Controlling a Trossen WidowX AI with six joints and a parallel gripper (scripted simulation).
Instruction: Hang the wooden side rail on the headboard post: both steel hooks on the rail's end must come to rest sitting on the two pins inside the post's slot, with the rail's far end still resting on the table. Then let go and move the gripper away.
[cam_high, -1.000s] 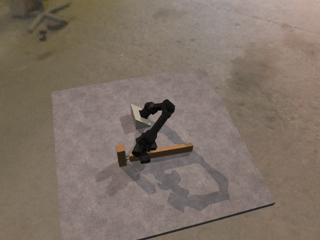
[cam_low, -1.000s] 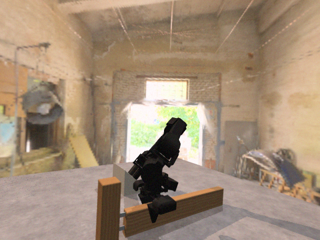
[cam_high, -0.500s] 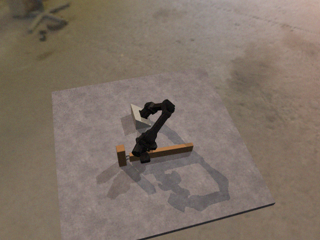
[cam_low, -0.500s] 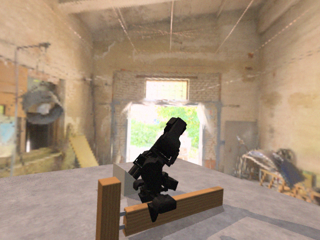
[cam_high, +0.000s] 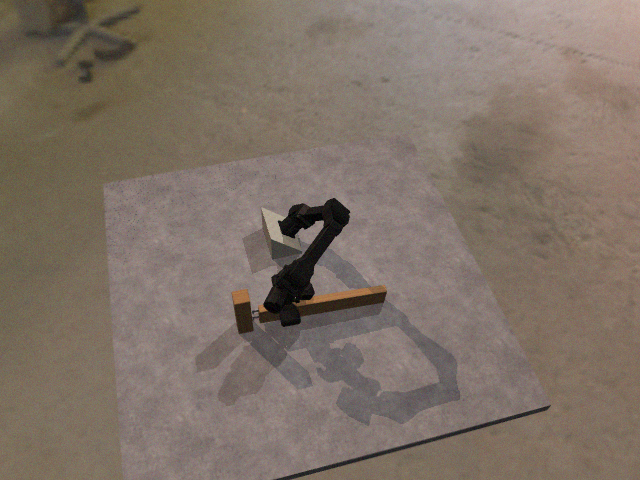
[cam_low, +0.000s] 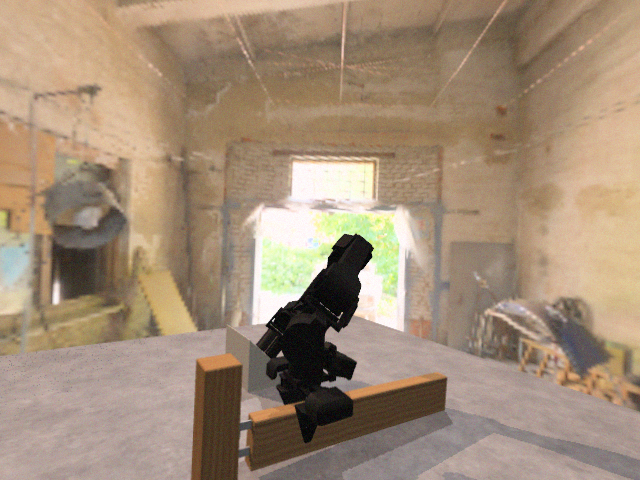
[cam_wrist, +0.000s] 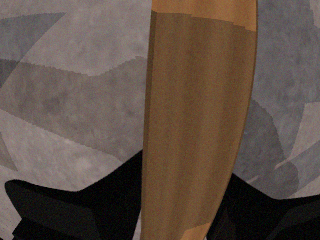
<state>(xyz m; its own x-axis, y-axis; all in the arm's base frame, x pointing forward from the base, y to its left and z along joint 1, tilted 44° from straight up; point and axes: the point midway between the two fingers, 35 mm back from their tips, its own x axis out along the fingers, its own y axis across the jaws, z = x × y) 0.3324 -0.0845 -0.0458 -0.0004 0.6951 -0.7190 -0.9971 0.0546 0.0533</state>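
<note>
Now: the wooden headboard post 1 cm behind my gripper tip, 14 cm to the right of it and 5 cm above it.
</note>
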